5 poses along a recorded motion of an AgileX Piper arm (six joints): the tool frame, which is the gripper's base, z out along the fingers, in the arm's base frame.
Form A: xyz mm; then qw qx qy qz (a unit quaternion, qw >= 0).
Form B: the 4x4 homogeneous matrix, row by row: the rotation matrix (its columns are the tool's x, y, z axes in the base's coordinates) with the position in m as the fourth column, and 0 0 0 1 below. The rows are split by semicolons. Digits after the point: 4 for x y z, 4 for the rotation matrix.
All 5 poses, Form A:
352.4 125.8 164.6 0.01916 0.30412 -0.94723 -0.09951
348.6 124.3 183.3 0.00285 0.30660 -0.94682 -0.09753
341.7 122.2 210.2 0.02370 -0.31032 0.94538 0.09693
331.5 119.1 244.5 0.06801 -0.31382 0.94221 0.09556
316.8 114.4 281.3 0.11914 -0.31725 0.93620 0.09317
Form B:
-0.8143 -0.5723 -0.0968 0.3524; -0.5800 0.7952 0.1769 0.1258; -0.0242 0.2002 -0.9795 0.1646; 0 0 0 1
-0.8120 -0.5800 -0.0652 0.3486; -0.5812 0.7930 0.1829 0.1243; -0.0544 0.1864 -0.9810 0.1833; 0 0 0 1
-0.8063 -0.5913 -0.0153 0.3417; -0.5821 0.7886 0.1980 0.1222; -0.1050 0.1686 -0.9801 0.2102; 0 0 0 1
-0.7938 -0.6044 0.0682 0.3315; -0.5784 0.7848 0.2228 0.1191; -0.1881 0.1374 -0.9725 0.2445; 0 0 0 1
-0.7703 -0.6162 0.1640 0.3168; -0.5718 0.7813 0.2500 0.1144; -0.2822 0.0989 -0.9542 0.2813; 0 0 0 1

